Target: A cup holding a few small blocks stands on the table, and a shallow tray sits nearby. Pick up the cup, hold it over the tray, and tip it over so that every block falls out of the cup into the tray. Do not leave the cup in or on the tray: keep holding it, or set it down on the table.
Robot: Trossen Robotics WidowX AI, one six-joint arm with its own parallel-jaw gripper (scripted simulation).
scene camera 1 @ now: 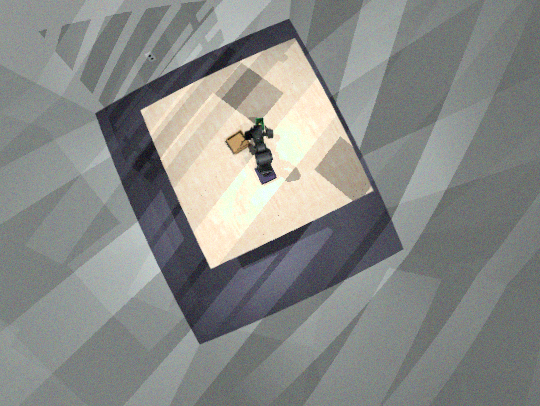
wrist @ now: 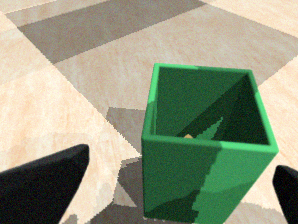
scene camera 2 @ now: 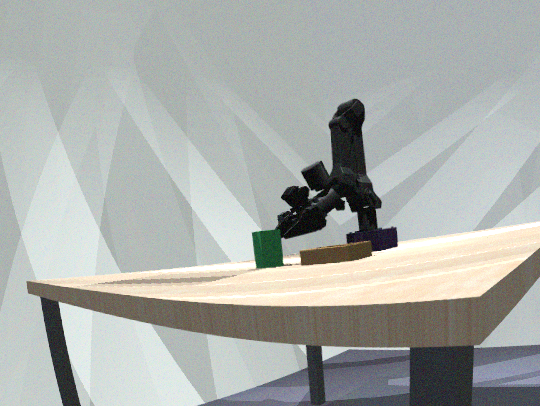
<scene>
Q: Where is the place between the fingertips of my gripper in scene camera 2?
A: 276,238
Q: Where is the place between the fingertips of my gripper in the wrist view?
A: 178,162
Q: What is my gripper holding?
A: Nothing.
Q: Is my gripper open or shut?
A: Open.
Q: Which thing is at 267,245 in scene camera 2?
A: A green square cup.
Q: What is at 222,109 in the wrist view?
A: A green square cup.
</scene>
